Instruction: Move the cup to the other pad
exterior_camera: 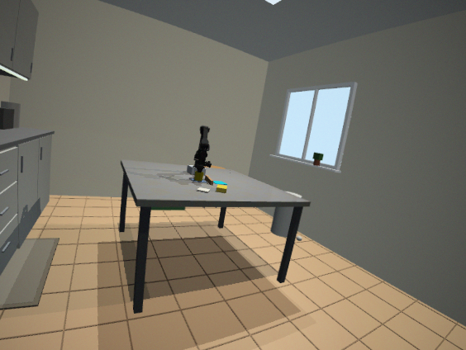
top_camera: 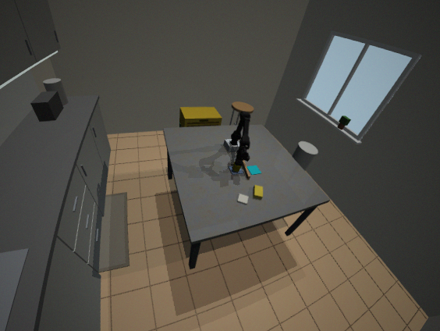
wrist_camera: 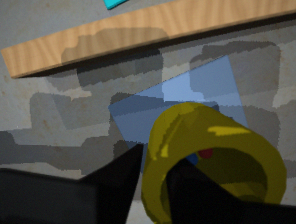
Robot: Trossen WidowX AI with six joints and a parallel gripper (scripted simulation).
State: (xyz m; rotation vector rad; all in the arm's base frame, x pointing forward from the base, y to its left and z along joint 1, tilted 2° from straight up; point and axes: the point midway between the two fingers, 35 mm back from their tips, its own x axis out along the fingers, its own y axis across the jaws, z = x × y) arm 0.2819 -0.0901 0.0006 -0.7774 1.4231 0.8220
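The cyan pad lies 60 mm ahead of my gripper tip, 160 mm to the left of it and 50 mm below it. Round my gripper tip: yellow cup 20 mm ahead, 20 mm to the right; brown wooden stick 40 mm ahead, 70 mm to the left, 30 mm below; yellow block 320 mm ahead, 50 mm to the left, 20 mm below.
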